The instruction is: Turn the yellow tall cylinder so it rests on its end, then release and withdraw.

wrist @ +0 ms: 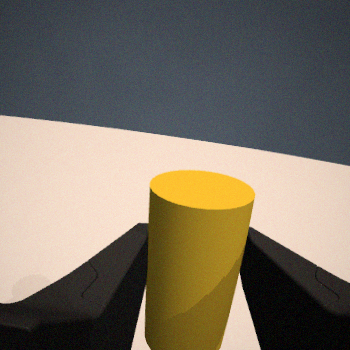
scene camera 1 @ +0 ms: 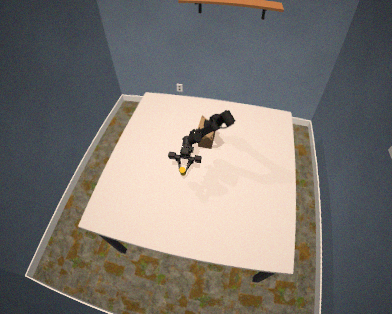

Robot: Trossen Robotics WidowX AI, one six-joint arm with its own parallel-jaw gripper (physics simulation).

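The yellow tall cylinder is between the two black fingers of my gripper, which is shut on it. In the wrist view its round end face points up and its side runs down between the fingers, close to upright. Its lower end is cut off by the bottom of the wrist view. In the scene view its end face shows at the fingertips, left of the table's centre. I cannot tell whether its lower end touches the table.
The white table lies under the arm. A brown block sits on the table beneath the arm's links, behind and to the right of the gripper. Arm shadows fall on the table to the right. A blue wall stands beyond the table's back edge.
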